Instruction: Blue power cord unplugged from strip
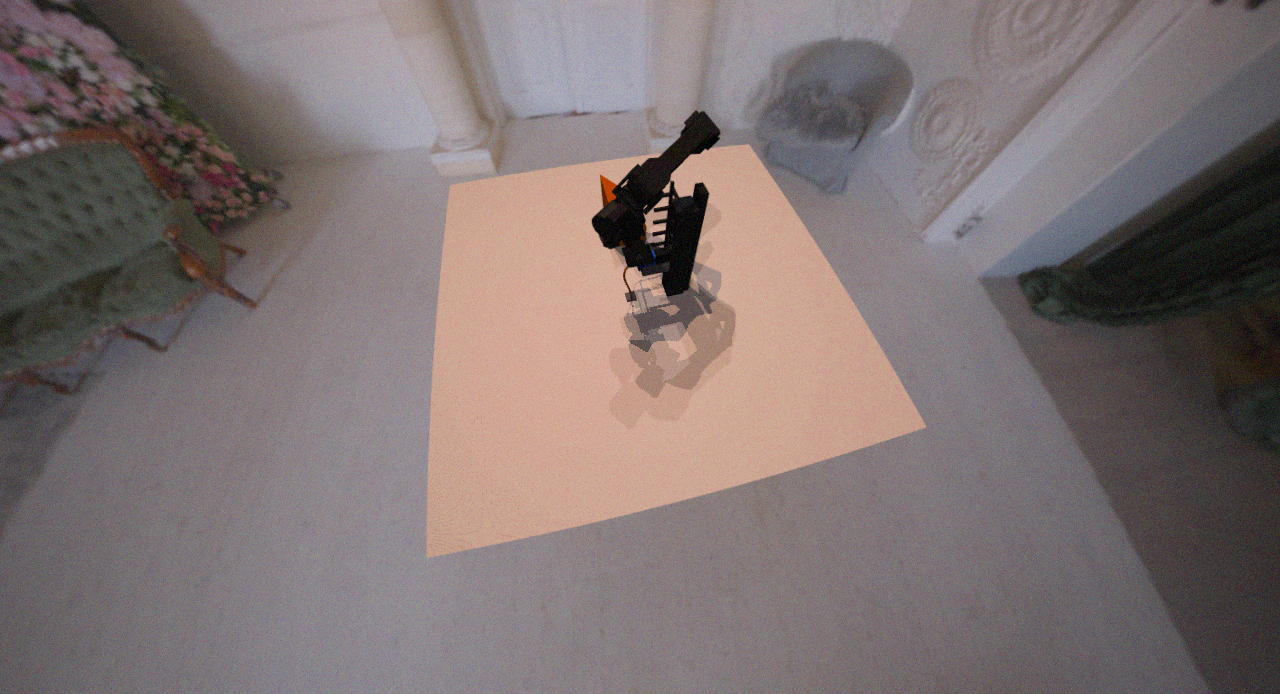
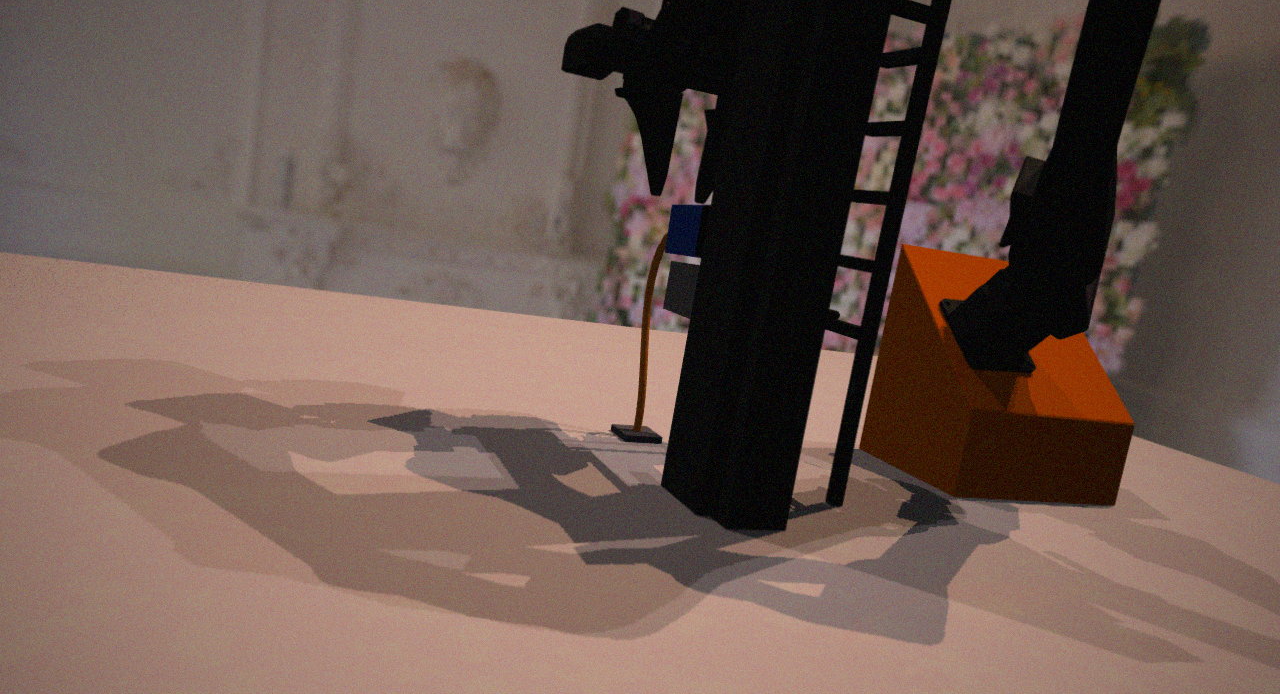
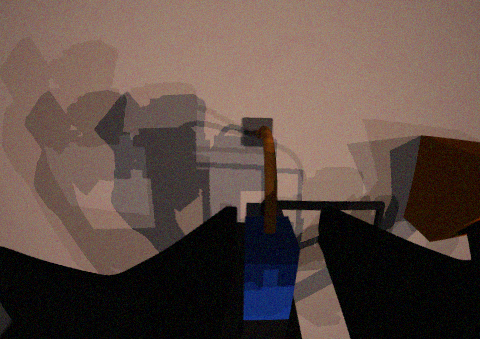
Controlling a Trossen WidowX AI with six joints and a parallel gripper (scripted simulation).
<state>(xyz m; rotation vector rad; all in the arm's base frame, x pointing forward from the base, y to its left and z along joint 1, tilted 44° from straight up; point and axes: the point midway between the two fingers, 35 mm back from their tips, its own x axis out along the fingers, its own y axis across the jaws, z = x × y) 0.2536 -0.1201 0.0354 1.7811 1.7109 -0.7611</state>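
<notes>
The blue plug lies 60 mm to the left of my gripper tip and 10 mm below it. Also, from my gripper tip: dark pad 180 mm below.
</notes>
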